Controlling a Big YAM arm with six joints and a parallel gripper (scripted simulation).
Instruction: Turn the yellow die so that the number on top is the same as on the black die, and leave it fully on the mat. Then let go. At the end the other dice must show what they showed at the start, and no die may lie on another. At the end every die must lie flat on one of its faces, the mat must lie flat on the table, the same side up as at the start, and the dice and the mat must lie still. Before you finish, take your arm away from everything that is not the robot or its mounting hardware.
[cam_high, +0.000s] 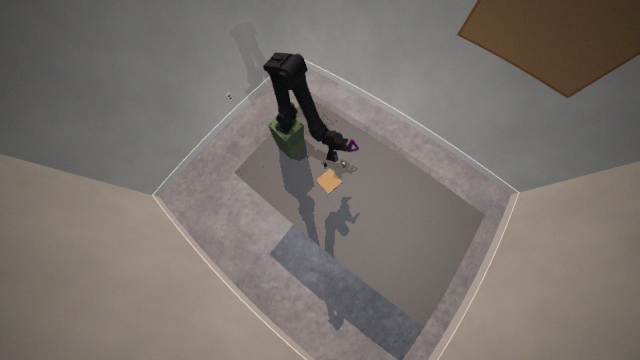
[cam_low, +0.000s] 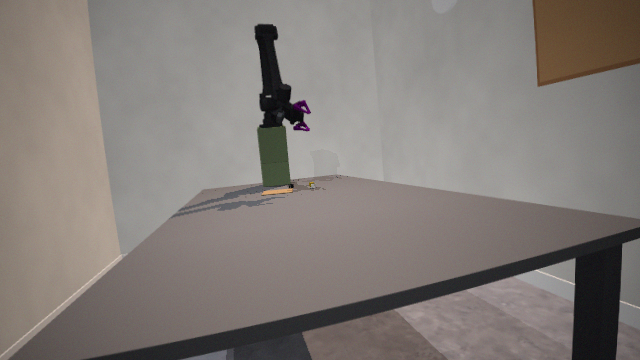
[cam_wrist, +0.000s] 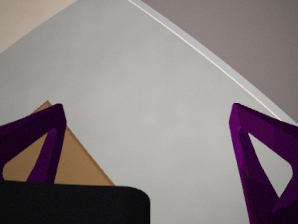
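Now: the yellow die 11 cm behind my hand, 4 cm to the left of it and 30 cm below it. Round my hand: orange mat: 7 cm behind, 16 cm to the right, 31 cm below; then white die: 3 cm behind, 1 cm to the left, 30 cm below; then black die: 15 cm behind, 6 cm to the right, 30 cm below.
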